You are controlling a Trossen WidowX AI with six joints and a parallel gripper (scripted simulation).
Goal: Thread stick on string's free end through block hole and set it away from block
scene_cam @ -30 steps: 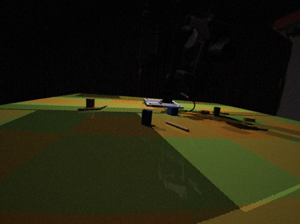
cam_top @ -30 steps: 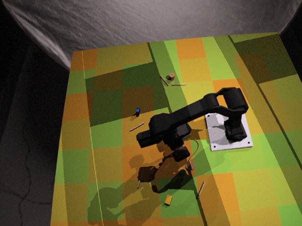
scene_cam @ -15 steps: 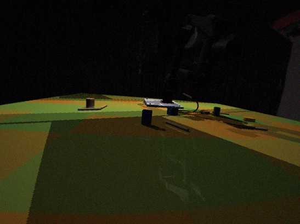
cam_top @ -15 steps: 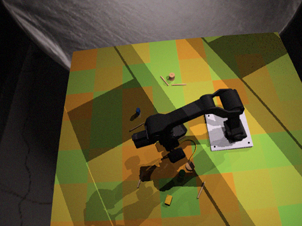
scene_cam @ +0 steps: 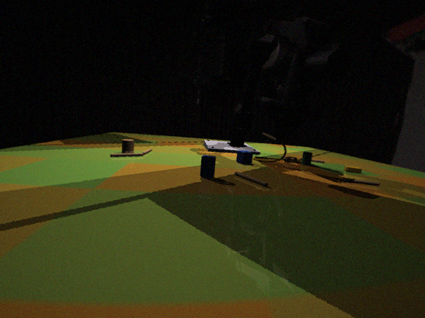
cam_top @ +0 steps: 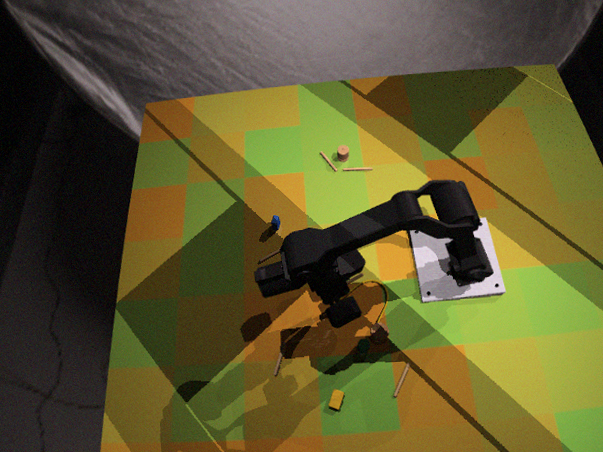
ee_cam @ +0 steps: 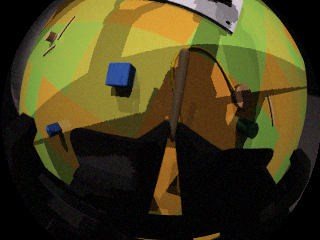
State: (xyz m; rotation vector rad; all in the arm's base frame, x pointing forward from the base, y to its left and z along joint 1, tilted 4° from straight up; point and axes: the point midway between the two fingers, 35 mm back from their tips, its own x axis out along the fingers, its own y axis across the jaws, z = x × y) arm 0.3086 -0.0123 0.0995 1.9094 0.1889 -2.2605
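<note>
Right now the loose stick is 11 cm ahead of my gripper tip, 15 cm to the right of it and 6 cm below it. Round my gripper tip: round wooden button 7 cm behind, 10 cm to the left, 6 cm below; then thin wooden stick 1 cm behind; then green cylinder 3 cm behind, 13 cm to the left, 4 cm below.
</note>
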